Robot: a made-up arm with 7 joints.
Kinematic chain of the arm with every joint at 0, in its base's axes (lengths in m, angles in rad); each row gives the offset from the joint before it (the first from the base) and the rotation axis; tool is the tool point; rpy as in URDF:
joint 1: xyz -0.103 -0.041 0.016 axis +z
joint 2: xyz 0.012 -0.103 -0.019 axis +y
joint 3: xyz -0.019 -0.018 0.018 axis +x
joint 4: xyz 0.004 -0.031 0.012 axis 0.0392 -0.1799 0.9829
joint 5: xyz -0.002 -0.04 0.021 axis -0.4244 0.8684 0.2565
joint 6: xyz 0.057 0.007 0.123 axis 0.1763 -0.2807 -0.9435
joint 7: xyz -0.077 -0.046 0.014 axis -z
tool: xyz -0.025 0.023 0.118 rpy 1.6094 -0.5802 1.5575
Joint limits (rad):
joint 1: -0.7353..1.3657
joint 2: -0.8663..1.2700
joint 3: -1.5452..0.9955
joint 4: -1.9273..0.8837
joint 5: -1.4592..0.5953
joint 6: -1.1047..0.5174
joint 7: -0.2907..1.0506
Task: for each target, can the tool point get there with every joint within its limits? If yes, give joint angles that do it. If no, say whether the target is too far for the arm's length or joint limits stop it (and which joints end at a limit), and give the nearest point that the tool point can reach.
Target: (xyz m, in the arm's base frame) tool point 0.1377 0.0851 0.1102
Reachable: yes | joints 0.3151 1.0149 -1.1063 -1.4274 0.3999 -0.5246 0.6036
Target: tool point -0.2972 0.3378 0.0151
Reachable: no: joint limits stop it (at a limit: joint 1, joint 2, joint 3, joint 6, joint 7) | nearest point -0.2699 0.2241 0.0163 | short by 0.117 m
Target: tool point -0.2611 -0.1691 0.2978
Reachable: yes | joints -0.4393 0.1798 0.0755 -0.5327 -0.4727 -0.0609 0.4279
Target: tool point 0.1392 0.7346 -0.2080
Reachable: no: too far | nearest point 0.0693 0.2811 -0.0499 | short by 0.485 m
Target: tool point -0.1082 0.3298 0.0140
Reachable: no: joint limits stop it (at a limit: joint 1, joint 2, joint 6, joint 7) | nearest point -0.0922 0.2818 0.0183 | short by 0.051 m
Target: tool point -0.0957 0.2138 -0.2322
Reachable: no: joint limits stop it (at a limit: joint 1, joint 2, joint 3, joint 6, joint 7) | nearest point -0.1164 0.1509 -0.1794 | short by 0.085 m
